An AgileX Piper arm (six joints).
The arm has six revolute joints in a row. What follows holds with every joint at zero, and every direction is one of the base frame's.
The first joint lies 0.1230 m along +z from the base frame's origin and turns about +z.
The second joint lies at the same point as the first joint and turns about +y.
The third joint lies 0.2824 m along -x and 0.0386 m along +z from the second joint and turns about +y.
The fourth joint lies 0.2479 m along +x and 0.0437 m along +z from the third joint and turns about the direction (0.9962, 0, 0.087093).
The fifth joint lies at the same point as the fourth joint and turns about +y.
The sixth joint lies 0.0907 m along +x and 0.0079 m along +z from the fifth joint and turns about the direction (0.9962, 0, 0.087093).
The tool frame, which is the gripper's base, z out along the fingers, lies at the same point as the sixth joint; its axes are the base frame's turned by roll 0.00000, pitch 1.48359 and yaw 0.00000 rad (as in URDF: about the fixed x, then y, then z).
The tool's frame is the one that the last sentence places.
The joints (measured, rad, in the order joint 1, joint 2, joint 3, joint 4, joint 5, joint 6), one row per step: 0.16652, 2.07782, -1.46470, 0.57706, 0.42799, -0.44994; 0.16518, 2.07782, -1.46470, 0.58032, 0.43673, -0.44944; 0.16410, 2.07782, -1.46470, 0.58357, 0.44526, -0.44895; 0.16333, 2.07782, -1.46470, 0.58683, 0.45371, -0.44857; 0.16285, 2.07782, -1.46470, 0.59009, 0.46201, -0.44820; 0.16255, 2.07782, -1.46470, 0.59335, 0.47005, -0.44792; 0.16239, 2.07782, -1.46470, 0.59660, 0.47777, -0.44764; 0.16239, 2.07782, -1.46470, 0.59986, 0.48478, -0.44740; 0.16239, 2.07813, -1.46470, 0.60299, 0.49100, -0.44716; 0.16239, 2.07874, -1.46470, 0.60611, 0.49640, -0.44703
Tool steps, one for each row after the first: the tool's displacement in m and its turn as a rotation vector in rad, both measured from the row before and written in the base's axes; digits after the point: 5 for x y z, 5 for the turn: -0.00050, -0.00020, -0.00030, 0.00422, 0.00824, 0.00078; -0.00052, -0.00008, -0.00028, 0.00420, 0.00804, 0.00097; -0.00054, 0.00005, -0.00027, 0.00415, 0.00792, 0.00134; -0.00056, 0.00018, -0.00026, 0.00414, 0.00777, 0.00158; -0.00056, 0.00025, -0.00024, 0.00407, 0.00750, 0.00173; -0.00055, 0.00030, -0.00022, 0.00403, 0.00721, 0.00173; -0.00052, 0.00035, -0.00019, 0.00393, 0.00658, 0.00159; -0.00044, 0.00033, -0.00030, 0.00366, 0.00618, 0.00129; -0.00037, 0.00030, -0.00040, 0.00343, 0.00572, 0.00098
